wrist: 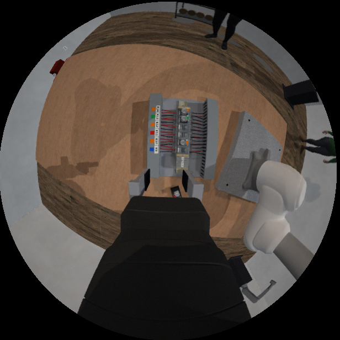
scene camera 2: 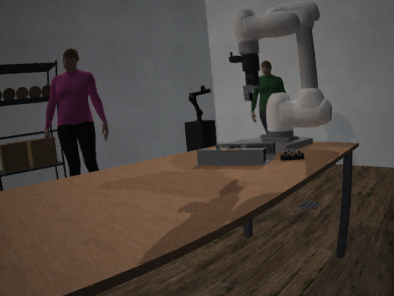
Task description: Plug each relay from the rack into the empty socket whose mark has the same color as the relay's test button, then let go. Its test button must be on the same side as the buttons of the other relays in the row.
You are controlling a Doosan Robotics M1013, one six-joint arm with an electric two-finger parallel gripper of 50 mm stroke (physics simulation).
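Places are measured from the arm's base along level axes (x back, y right, z up), in centimetres.
Where they show: gripper, fingertip midpoint: (scene camera 2: 248, 100); arm's base, link origin: (scene camera 2: 280, 140).
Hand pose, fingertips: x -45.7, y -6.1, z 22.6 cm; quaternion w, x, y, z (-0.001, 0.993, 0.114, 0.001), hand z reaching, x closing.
Things, the pixels of their top centre, and the offset from my fingertips.
- grey panel box, top centre: (scene camera 2: 230, 149) dy +7.3, dx -6.2, dz -19.9 cm
- small black rack, top centre: (scene camera 2: 292, 154) dy -15.3, dx +9.2, dz -24.0 cm
A grey panel box (scene camera 2: 231, 157) (wrist: 155, 169) stands on the table. In the wrist view its left duct carries marks, top to bottom: orange, green, orange, red, orange, blue. In its row, relays with orange and green buttons sit near the top and one with an orange button (wrist: 183, 142) lower down; their buttons are on the right. Empty sockets show between and below them. A small black rack (scene camera 2: 292, 157) with relays stands beside the box; the wrist view shows part of it, with a relay (wrist: 176, 193), and my gripper's body hides the rest. My gripper (scene camera 2: 248, 93) (wrist: 165, 175) is open and empty, high above the table.
The arm's grey base plate (wrist: 232, 172) lies right of the box in the wrist view. Raised duct walls flank the relay row, with red and black wires. Two people, a shelf (scene camera 2: 30, 100) and a black pedestal (scene camera 2: 200, 135) with a small arm are beyond the table.
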